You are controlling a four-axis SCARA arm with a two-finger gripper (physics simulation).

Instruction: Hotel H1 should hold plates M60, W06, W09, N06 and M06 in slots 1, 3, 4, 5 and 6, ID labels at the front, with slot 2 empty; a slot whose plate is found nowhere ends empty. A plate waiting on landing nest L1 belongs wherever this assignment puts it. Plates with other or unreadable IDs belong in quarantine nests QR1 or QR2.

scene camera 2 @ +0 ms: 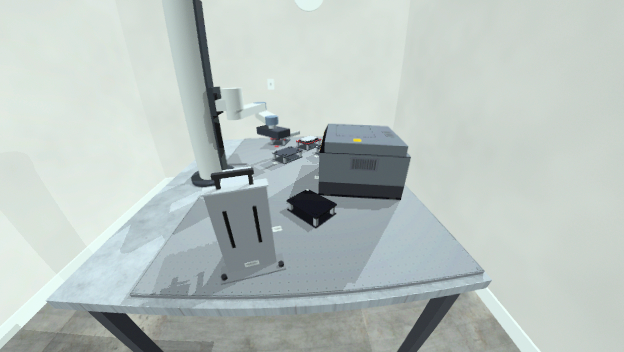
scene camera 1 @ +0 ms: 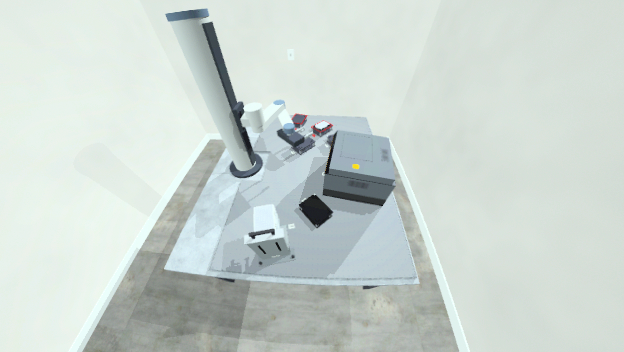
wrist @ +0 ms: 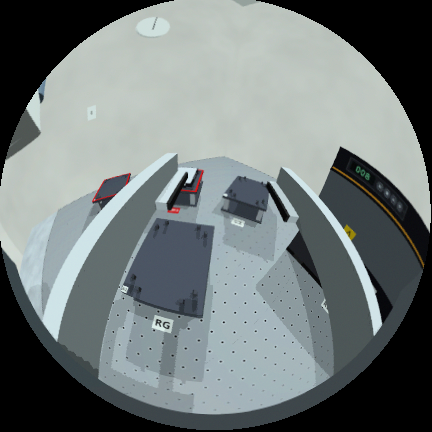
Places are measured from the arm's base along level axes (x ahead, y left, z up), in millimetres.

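Where they show: gripper, fingertip midpoint: (scene camera 2: 293, 131) (scene camera 1: 308, 130) (wrist: 229, 168); arm's base, link origin: (scene camera 1: 246, 165).
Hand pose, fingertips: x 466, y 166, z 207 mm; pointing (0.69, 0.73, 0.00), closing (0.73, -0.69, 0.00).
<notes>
Things, the pixels of their top centre, and the offset from my fingertips.
- empty dark nest RG, top centre: (wrist: 170, 252) (scene camera 2: 287, 149) (scene camera 1: 303, 141) 47 mm back, 48 mm left, 134 mm down
- white-topped plate, top centre: (wrist: 181, 173) (scene camera 2: 308, 138) (scene camera 1: 322, 124) 107 mm ahead, 285 mm left, 130 mm down
- red-rimmed nest, top centre: (wrist: 111, 183) (scene camera 2: 280, 136) (scene camera 1: 298, 118) 116 mm back, 406 mm left, 140 mm down
- dark nest, top centre: (wrist: 250, 185) 243 mm ahead, 116 mm left, 134 mm down
- large grey instrument, top centre: (wrist: 393, 191) (scene camera 2: 361, 132) (scene camera 1: 362, 151) 328 mm ahead, 280 mm right, 61 mm up
- black raised platform, top centre: (scene camera 2: 311, 201) (scene camera 1: 315, 207) 68 mm ahead, 542 mm right, 140 mm down
My gripper (scene camera 1: 300, 132) (wrist: 229, 168) is shut with nothing between its fingers, which stand apart above and short of the back nests. The empty dark nest RG (wrist: 172, 265) (scene camera 1: 303, 145) lies low ahead of it. A white-topped plate (scene camera 1: 322, 126) (scene camera 2: 308, 140) sits on a red-rimmed nest, partly behind the left finger in the wrist view. Another red-rimmed nest (wrist: 112, 186) (scene camera 1: 299, 119) holds no visible plate. A dark nest (wrist: 246, 194) at the right is empty, its label unclear. The light grey upright unit (scene camera 1: 267, 245) (scene camera 2: 240, 225), apparently hotel H1, shows its back; its slots are hidden. No plate ID is legible.
A large grey instrument (scene camera 1: 361, 150) (scene camera 2: 365, 165) (wrist: 350, 200) stands at the right, its front showing 008 in the wrist view. A black raised platform (scene camera 1: 316, 211) (scene camera 2: 311, 205) stands between it and the upright unit. The arm's column (scene camera 1: 215, 95) (scene camera 2: 187, 90) rises at the left.
</notes>
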